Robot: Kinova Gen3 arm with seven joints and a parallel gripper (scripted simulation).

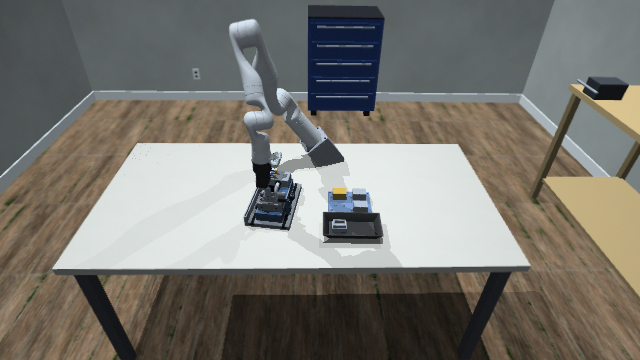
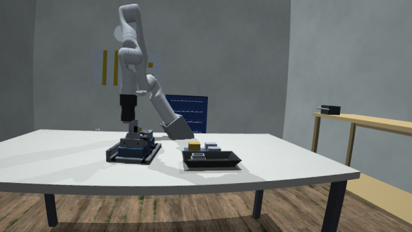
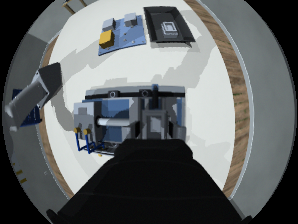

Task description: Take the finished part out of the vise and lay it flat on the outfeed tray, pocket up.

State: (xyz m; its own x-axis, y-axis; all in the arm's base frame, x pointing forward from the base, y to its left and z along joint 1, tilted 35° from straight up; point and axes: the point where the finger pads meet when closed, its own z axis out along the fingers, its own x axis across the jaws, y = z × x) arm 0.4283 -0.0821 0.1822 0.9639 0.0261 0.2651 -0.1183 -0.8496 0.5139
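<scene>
The vise is 80 mm below my hand, 70 mm behind it and 10 mm to the left of it. The rest, counted from my hand: yellow block: 300 mm to the left, 130 mm behind, 100 mm below.
</scene>
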